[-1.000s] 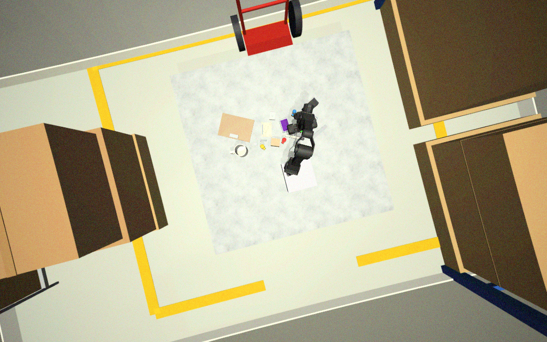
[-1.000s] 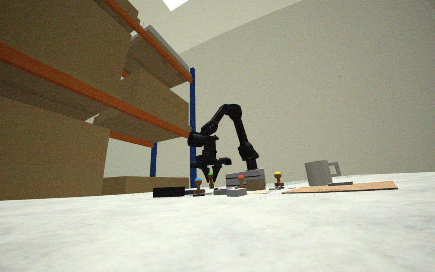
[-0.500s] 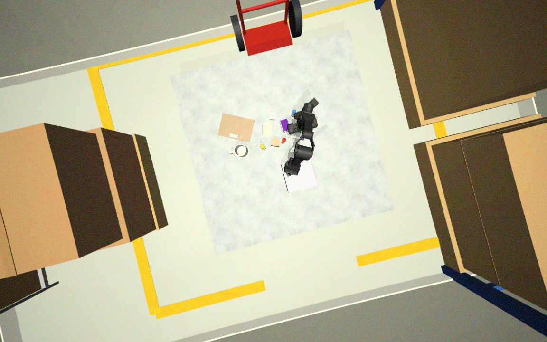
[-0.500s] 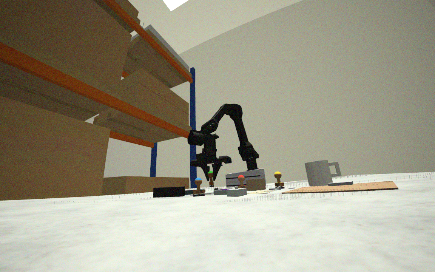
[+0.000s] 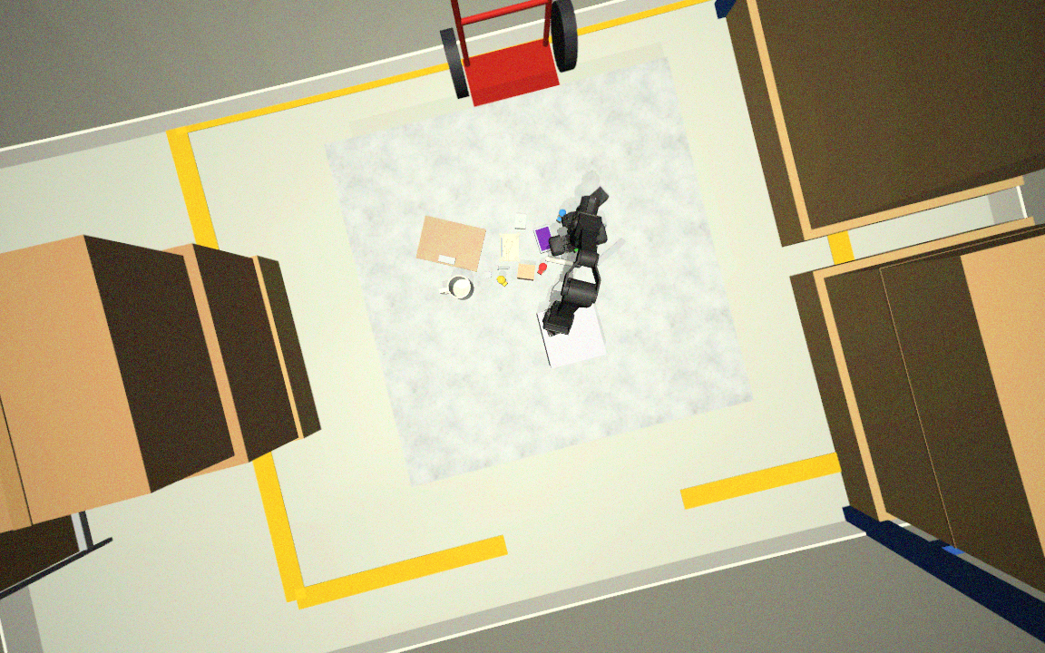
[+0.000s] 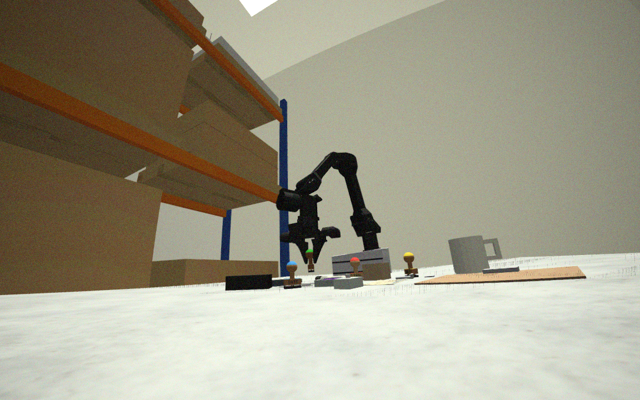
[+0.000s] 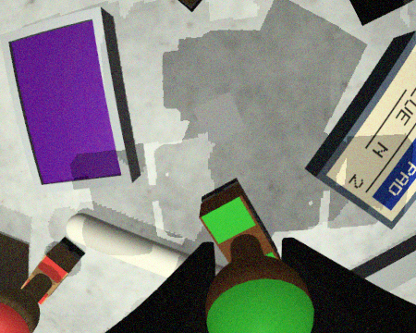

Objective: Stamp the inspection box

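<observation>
Right now the purple ink pad is 7 cm ahead of my gripper tip, 8 cm to the left of it and 5 cm below it. Round my gripper tip: blue-and-white tin: 2 cm ahead, 9 cm to the right, 4 cm below; green-knobbed stamp: right at my gripper tip; marker: 4 cm behind, 3 cm to the left, 5 cm below.
</observation>
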